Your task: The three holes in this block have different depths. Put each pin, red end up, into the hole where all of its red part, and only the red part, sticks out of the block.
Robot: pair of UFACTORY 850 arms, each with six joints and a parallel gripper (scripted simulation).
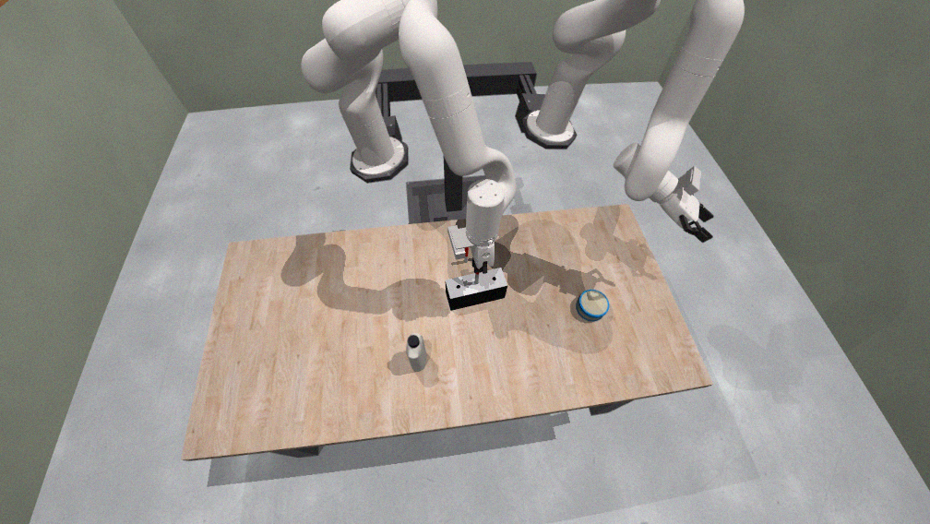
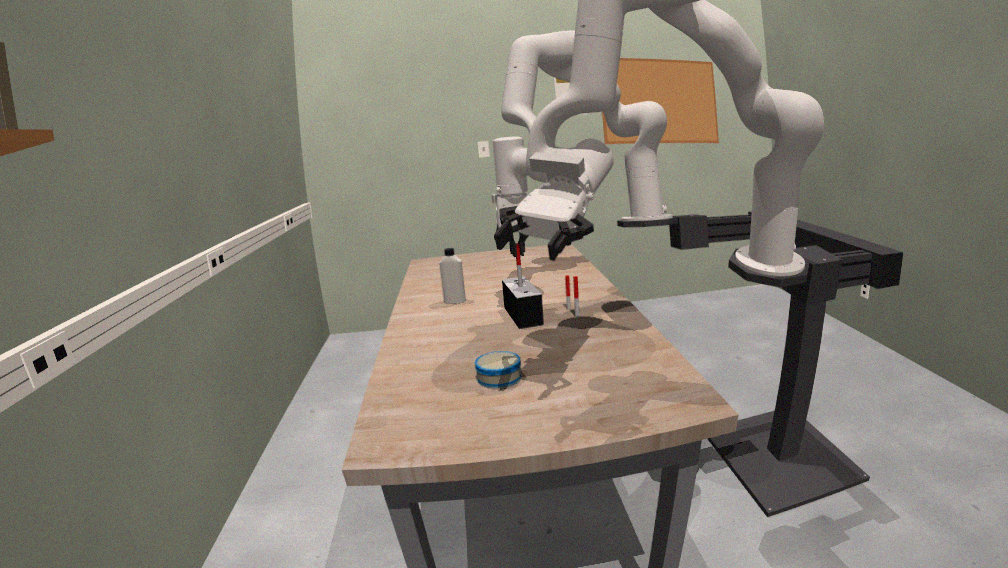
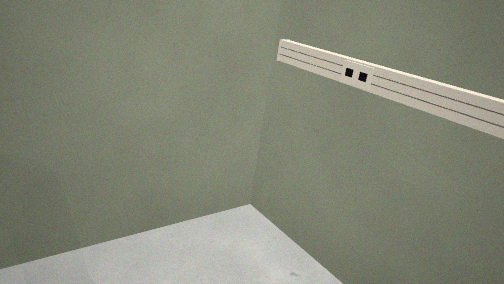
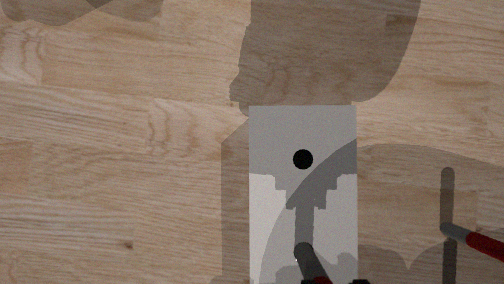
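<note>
The black block lies 15 cm below my right hand. From my right hand the other things lie so: round blue-rimmed tin: 36 cm to the left, 18 cm below, 15 cm ahead; then grey bottle: 23 cm to the right, 17 cm ahead, 8 cm below.
</note>
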